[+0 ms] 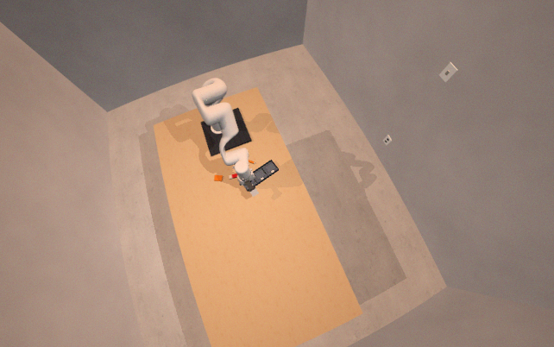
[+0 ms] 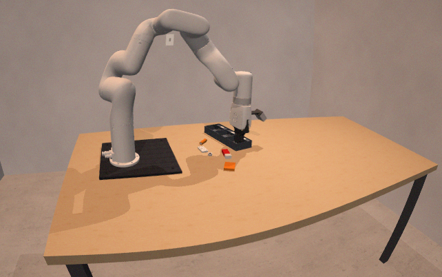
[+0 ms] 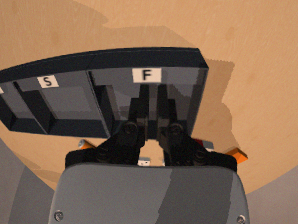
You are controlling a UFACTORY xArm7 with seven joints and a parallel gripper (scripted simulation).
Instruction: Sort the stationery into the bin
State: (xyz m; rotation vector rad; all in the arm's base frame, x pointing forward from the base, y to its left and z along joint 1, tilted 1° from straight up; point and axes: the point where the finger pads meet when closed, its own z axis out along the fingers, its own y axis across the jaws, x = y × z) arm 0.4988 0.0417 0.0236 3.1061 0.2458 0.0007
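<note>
My hand is 2 cm past the dark bin tray, 9 cm to the right of it and 2 cm above it. Round my hand: orange stick: 13 cm behind, 7 cm to the left, 3 cm below; then eraser: 9 cm behind, 8 cm to the right, 3 cm below; then grey nut: 15 cm behind, 5 cm to the right, 3 cm below.
</note>
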